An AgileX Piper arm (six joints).
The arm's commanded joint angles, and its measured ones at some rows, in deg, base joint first. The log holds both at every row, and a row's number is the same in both.
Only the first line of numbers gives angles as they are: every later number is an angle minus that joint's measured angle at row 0.
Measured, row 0:
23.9 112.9 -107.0 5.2 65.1 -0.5
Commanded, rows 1 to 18:
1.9 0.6 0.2 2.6 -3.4 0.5
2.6 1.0 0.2 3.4 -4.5 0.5
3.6 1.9 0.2 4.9 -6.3 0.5
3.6 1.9 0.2 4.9 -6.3 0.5
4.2 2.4 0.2 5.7 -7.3 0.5
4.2 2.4 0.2 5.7 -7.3 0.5
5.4 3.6 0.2 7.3 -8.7 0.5
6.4 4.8 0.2 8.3 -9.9 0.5
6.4 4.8 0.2 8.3 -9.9 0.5
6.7 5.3 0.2 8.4 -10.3 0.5
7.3 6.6 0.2 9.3 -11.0 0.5
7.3 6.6 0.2 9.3 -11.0 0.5
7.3 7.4 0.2 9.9 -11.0 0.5
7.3 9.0 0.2 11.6 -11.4 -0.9
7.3 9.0 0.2 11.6 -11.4 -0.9
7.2 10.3 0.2 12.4 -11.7 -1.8
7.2 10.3 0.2 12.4 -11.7 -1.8
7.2 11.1 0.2 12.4 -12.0 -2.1
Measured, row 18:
7.3 9.3 0.0 11.4 -10.8 -0.5
